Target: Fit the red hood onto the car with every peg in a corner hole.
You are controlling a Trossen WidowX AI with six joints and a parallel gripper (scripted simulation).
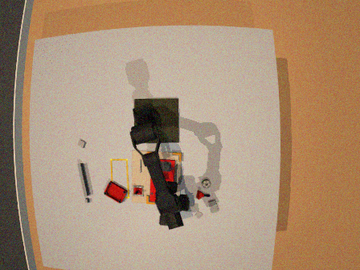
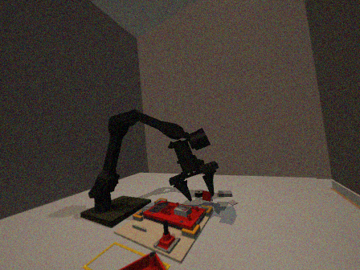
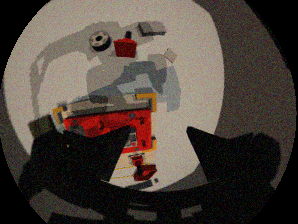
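The red hood lies 5 cm behind my gripper tip, 25 cm to the right of it and 6 cm below it. Also, from my gripper tip: long grey bar 12 cm behind, 41 cm to the right, 5 cm below; then grey engine block 6 cm behind, 2 cm to the right, 4 cm below.
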